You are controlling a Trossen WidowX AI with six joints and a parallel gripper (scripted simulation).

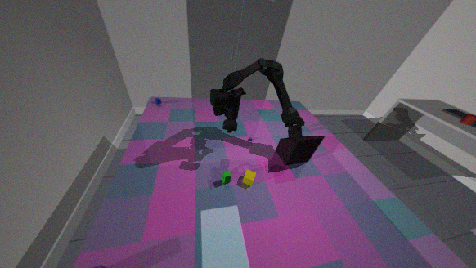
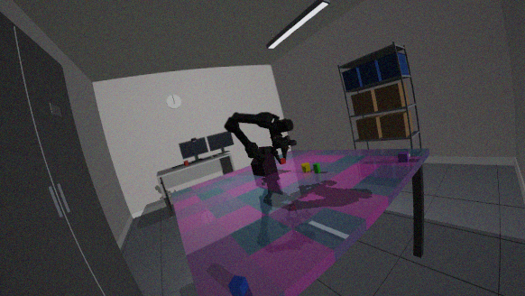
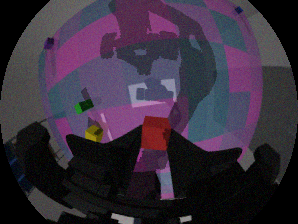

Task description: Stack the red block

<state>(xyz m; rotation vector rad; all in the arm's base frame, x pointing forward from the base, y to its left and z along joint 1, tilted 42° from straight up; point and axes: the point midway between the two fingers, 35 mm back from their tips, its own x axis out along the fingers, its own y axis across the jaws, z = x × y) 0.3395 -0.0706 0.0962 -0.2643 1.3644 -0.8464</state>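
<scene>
My gripper tip is now 4 cm past the yellow block, 23 cm to the right of it and 11 cm above it. The rest, counted from my gripper tip: red block: 1 cm above; then blue block: 36 cm ahead, 54 cm to the right, 12 cm below.
</scene>
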